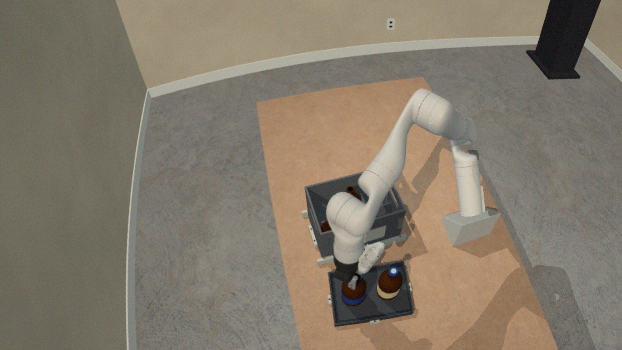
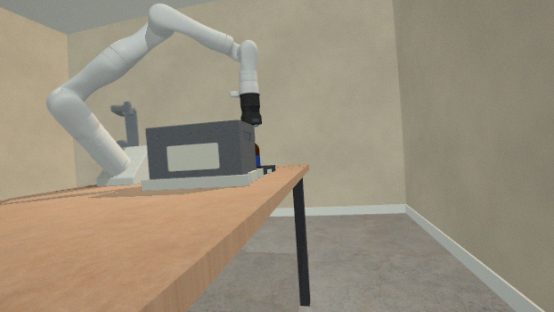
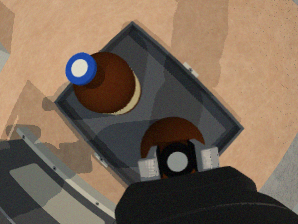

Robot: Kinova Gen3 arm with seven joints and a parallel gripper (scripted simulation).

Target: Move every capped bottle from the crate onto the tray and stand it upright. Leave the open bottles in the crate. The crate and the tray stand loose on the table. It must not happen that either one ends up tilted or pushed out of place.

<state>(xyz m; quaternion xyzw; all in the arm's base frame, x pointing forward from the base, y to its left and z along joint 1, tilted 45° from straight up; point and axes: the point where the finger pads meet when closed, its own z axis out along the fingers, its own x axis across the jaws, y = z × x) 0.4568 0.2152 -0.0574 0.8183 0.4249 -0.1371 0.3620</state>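
My hand is 6 cm past the dark tray and 13 cm above it. Round my hand: crate: 5 cm behind, 26 cm to the right, 6 cm below.
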